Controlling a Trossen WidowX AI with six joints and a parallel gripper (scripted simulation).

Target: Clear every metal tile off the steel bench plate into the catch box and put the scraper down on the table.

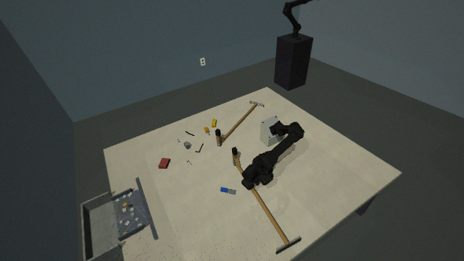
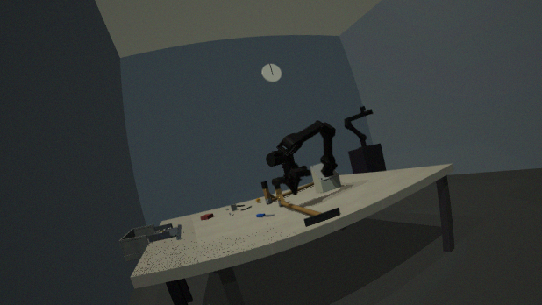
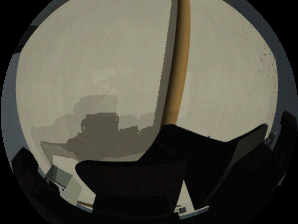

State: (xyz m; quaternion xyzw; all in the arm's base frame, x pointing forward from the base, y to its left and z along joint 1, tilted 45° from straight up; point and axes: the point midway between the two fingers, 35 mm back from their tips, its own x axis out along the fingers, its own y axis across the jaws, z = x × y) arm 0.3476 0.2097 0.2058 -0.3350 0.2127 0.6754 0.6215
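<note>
Right now the long scraper is 30 mm to the left of my gripper tip, 20 mm ahead of it and 10 mm below it. Round my gripper tip: black hex key (510 mm to the right, 150 mm ahead, 70 mm below); then grey piece (580 mm to the right, 210 mm ahead, 50 mm below); then blue piece (140 mm ahead, 100 mm to the right, 70 mm below).
</note>
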